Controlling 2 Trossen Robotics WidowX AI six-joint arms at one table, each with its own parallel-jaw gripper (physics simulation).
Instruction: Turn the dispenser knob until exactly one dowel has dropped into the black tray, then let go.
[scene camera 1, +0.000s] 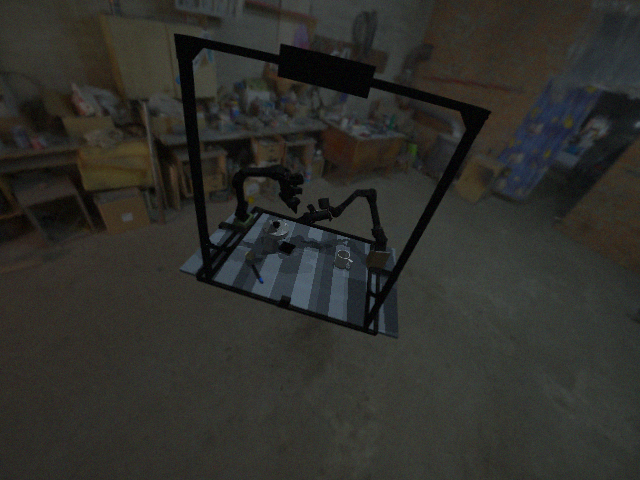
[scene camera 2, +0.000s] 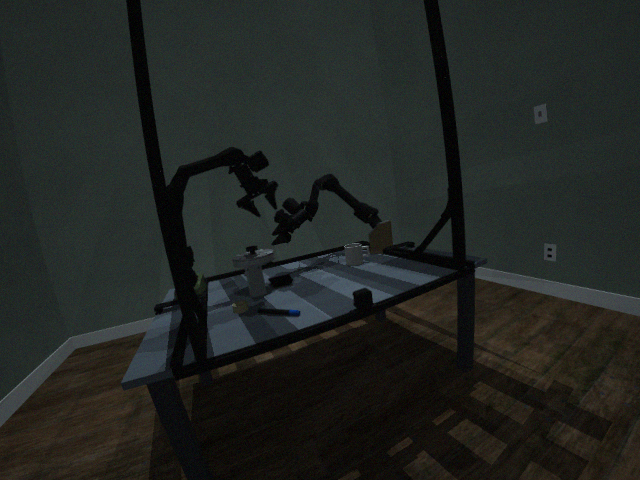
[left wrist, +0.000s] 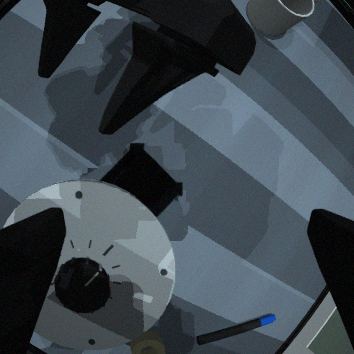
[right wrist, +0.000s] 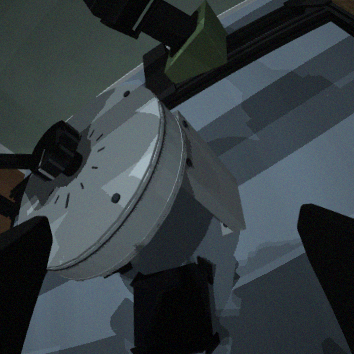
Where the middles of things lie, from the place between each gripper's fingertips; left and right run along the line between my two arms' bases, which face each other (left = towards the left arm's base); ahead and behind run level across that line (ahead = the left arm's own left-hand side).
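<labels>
The dispenser knob (left wrist: 81, 284) is 100 mm to the left of my right hand, 100 mm behind it and 20 mm below it, and the dispenser (right wrist: 133, 149) is 100 mm to the left of that same hand, 100 mm behind it and 30 mm below it. The blue marker (left wrist: 245, 326) is 380 mm behind my right hand, 160 mm below it and 90 mm to the left of it.
Counting from my left hand instead, I find the dispenser knob 140 mm below, 90 mm to the left and 10 mm behind. The dispenser is 150 mm below my left hand, 90 mm to the left of it and 10 mm behind it, while the blue marker is 290 mm behind that hand, 280 mm below it and 80 mm to the left of it.
</labels>
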